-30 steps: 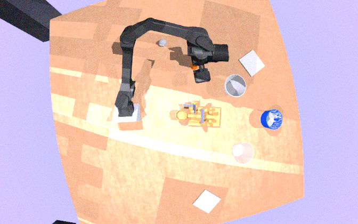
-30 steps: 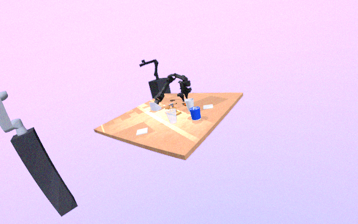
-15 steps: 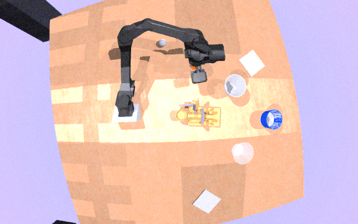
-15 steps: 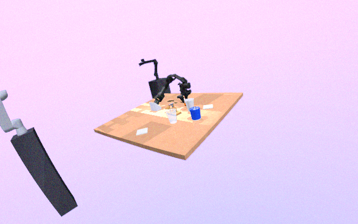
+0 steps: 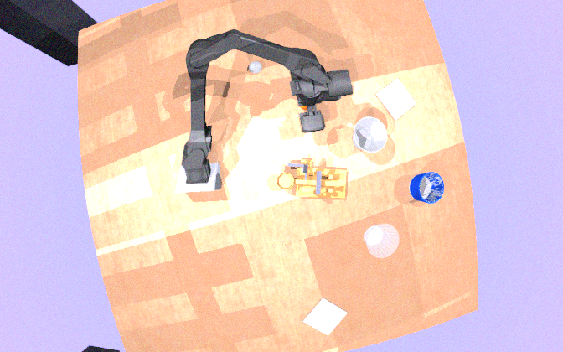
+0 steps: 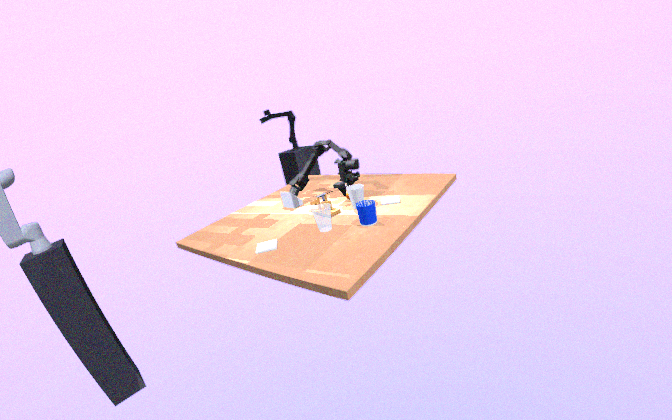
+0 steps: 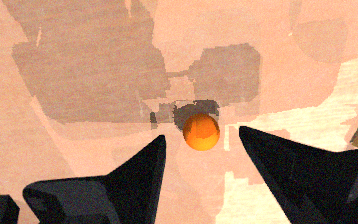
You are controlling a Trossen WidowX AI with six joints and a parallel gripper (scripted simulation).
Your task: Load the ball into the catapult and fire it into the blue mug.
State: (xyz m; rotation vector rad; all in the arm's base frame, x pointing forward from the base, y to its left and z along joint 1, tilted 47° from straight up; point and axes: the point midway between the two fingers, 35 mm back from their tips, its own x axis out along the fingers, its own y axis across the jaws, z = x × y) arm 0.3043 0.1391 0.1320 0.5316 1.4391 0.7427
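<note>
The orange ball is 1 cm below my gripper tip. Round my gripper tip: grey ball: 14 cm behind, 12 cm to the left; then translucent white cup: 39 cm to the right, 19 cm ahead, 1 cm above; then wooden catapult: 20 cm to the right, 3 cm above, 1 cm behind.
</note>
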